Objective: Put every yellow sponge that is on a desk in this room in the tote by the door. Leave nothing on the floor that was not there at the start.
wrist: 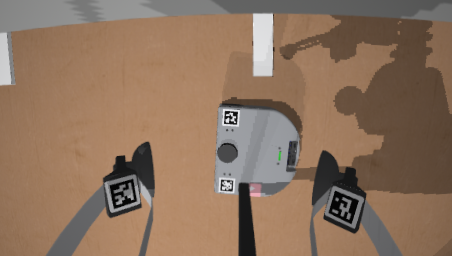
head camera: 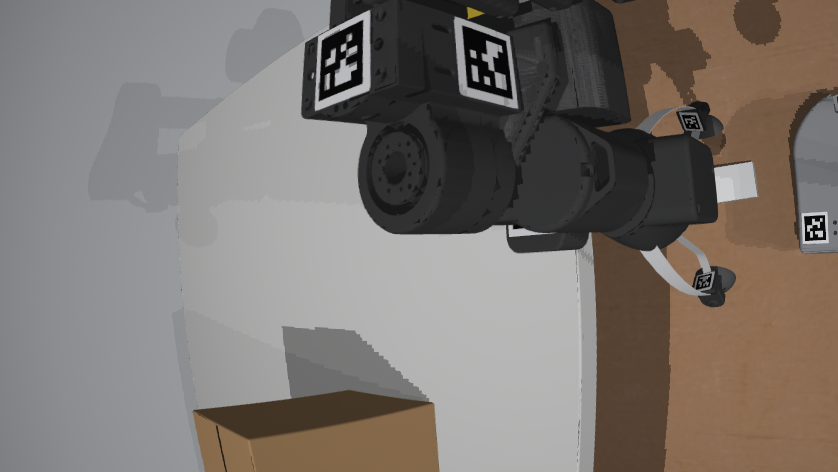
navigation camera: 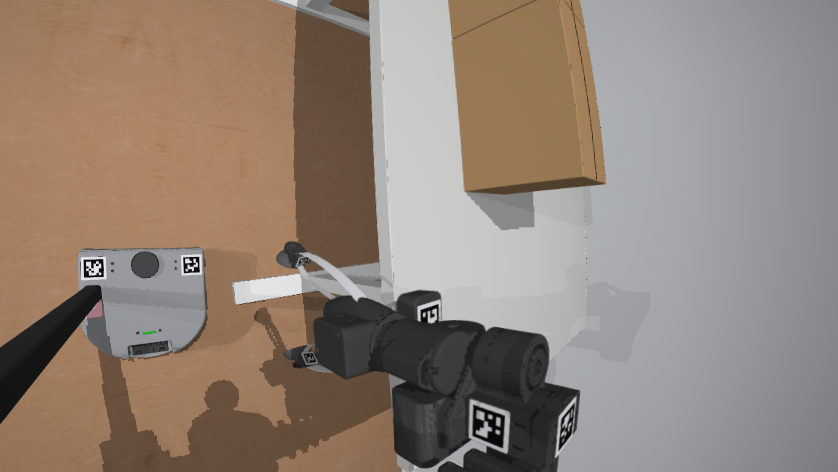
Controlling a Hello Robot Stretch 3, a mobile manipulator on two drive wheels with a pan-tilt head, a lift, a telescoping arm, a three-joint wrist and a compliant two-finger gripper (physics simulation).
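Where they show: gripper, fingertip midpoint: (wrist: pixel 234 165) (navigation camera: pixel 288 303); robot's base, link origin: (wrist: pixel 229 142) (navigation camera: pixel 145 263).
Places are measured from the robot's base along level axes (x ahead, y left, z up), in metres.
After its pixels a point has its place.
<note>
A small yellow corner (head camera: pixel 473 11) {x -0.174, y -0.312, z 0.971 m}, which looks like part of a sponge, shows at the top of the head view behind the dark wrist parts; the rest of it is hidden. The white desk (head camera: pixel 469 304) {x 0.048, y -0.352, z 0.950 m} (navigation camera: pixel 422 175) {x 0.146, y -0.304, z 0.950 m} lies under the wrist. My gripper (head camera: pixel 720 202) {x -0.022, y -0.178, z 0.817 m} (navigation camera: pixel 292 305) {x -0.022, y -0.178, z 0.817 m} (wrist: pixel 234 165) {x -0.022, y -0.178, z 0.817 m} is open, its fingertips wide apart with nothing between them. It points away from the desk top, out past the desk's front edge and over the floor, toward my base. The tote does not show in the current views.
A cardboard box (head camera: pixel 345 445) {x 0.153, y -0.391, z 1.047 m} (navigation camera: pixel 521 105) {x 0.239, y -0.385, z 1.057 m} stands on the desk. A white desk foot (head camera: pixel 735 181) {x -0.116, y -0.347, z 0.025 m} (navigation camera: pixel 266 288) {x -0.109, y -0.415, z 0.025 m} (wrist: pixel 263 45) {x -0.112, y -0.415, z 0.025 m} lies on the floor between the desk and my base (navigation camera: pixel 158 299) {x -0.097, y -0.032, z 0.160 m} (wrist: pixel 260 145) {x -0.115, y -0.036, z 0.160 m}. My black mast (navigation camera: pixel 46 345) {x -0.059, y 0.116, z 0.727 m} (wrist: pixel 246 220) {x -0.067, y 0.116, z 0.417 m} rises from the base. A grey wall is behind the desk.
</note>
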